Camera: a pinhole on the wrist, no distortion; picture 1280 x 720 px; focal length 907.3 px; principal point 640.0 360.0 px. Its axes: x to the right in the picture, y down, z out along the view. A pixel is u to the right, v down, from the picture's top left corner.
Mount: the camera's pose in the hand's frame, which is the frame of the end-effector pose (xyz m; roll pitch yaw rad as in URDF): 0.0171 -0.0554 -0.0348 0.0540 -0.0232 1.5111
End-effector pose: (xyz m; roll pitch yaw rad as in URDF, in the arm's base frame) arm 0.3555 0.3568 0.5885 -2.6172 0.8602 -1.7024
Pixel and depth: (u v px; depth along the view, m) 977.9 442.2 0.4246
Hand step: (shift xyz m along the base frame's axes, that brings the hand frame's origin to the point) 0.1535 0.2699 -0.2614
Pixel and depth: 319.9 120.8 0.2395
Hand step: 0.2294 -0.0136 -0.1298
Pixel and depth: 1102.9 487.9 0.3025
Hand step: 0.0838 0.2055 -0.1844
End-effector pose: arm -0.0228 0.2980 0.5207 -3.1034 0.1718 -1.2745
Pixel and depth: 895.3 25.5 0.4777
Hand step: 0.0056 -0.1527 -0.4697
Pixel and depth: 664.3 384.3 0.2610
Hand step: 0.0565 0.0323 -0.2249
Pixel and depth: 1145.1 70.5 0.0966
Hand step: 0.0211 -0.0405 -0.0696
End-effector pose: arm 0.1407 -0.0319 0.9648 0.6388 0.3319 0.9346
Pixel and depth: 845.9 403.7 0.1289
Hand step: 0.0867 -0.0174 0.0492
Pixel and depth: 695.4 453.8 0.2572
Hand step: 0.1688 -0.0568 0.1429
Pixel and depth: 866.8 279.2 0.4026
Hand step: 0.2611 0.0284 0.2711
